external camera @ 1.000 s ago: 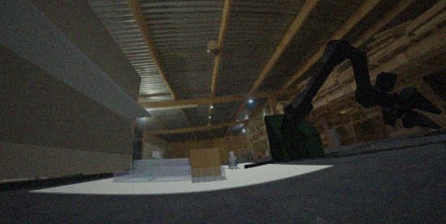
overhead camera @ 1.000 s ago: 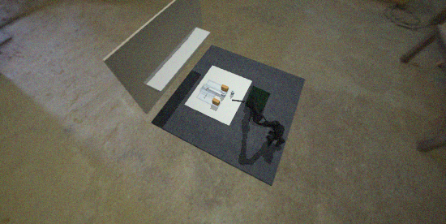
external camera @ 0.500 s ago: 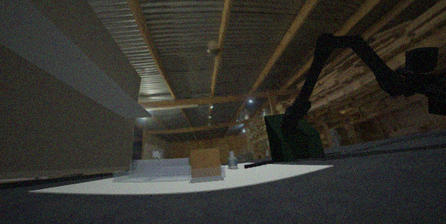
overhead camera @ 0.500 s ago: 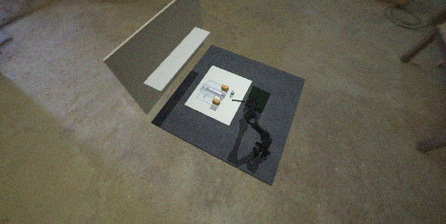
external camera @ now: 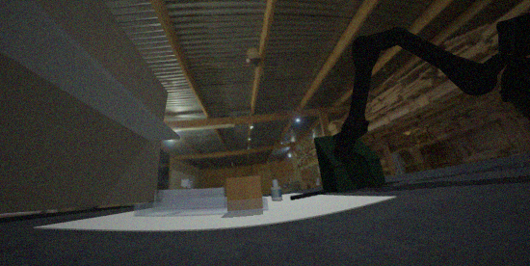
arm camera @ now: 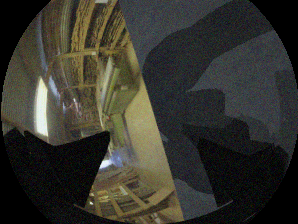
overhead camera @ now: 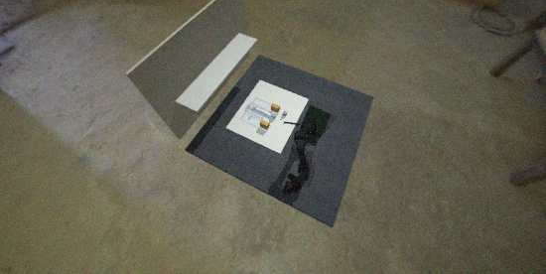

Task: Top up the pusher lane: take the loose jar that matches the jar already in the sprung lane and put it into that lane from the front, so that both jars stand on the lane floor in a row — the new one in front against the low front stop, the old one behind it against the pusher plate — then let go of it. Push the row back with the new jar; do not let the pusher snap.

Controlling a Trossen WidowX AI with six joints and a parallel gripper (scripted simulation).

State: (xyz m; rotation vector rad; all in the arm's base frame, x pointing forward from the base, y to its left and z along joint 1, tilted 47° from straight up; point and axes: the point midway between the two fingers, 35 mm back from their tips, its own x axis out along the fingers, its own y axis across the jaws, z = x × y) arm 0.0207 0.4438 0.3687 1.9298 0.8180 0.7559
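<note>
My gripper tip is 360 mm short of the grey mat, 650 mm to the left of it and 40 mm above it. Round my gripper tip: clear pusher lane: 450 mm ahead, 610 mm to the right, 20 mm below; grey shelf: 810 mm ahead, 700 mm to the right, 330 mm above.
</note>
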